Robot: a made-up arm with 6 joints.
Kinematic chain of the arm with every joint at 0, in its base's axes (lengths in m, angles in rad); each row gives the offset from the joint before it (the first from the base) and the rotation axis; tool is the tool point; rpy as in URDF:
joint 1: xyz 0 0 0.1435 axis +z
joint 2: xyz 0 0 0 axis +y
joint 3: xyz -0.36 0 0.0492 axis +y
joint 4: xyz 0.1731 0 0.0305 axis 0.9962 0 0.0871
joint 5: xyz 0 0 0 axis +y
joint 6: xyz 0.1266 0 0.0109 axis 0.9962 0 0.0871
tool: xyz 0 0 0 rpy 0 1.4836 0
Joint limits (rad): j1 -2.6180..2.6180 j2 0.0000..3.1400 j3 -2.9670..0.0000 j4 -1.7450..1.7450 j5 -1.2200..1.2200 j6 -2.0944..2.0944
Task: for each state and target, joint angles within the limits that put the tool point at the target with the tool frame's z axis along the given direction. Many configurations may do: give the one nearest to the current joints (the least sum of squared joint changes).
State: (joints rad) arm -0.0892 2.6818 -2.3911 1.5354 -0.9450 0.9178
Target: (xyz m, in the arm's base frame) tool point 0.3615 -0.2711 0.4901 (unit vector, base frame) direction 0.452 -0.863 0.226
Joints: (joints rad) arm -0.4884 1.9170 -1.7200 1.0537 -0.6850 0.9178
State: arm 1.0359 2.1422 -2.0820 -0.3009 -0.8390 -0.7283
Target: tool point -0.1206 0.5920 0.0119 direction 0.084 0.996 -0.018
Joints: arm 1.8456 3.0083 -2.0161 0.4511 -0.9367 -0.7283
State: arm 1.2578 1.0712 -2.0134 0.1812 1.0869 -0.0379
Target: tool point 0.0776 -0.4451 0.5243 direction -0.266 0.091 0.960
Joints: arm 1.8101 0.3026 -2.6322 0.2815 1.0205 -0.0379
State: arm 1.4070 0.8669 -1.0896 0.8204 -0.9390 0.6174
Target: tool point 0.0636 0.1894 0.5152 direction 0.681 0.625 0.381
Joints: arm 1.7761 1.2689 -0.8941 1.0093 -1.2180 0.6174
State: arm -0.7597 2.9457 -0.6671 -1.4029 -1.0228 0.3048
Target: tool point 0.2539 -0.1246 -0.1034 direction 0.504 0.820 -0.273
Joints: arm -0.8777 3.1381 -1.0273 -1.7427 -1.1806 0.3048
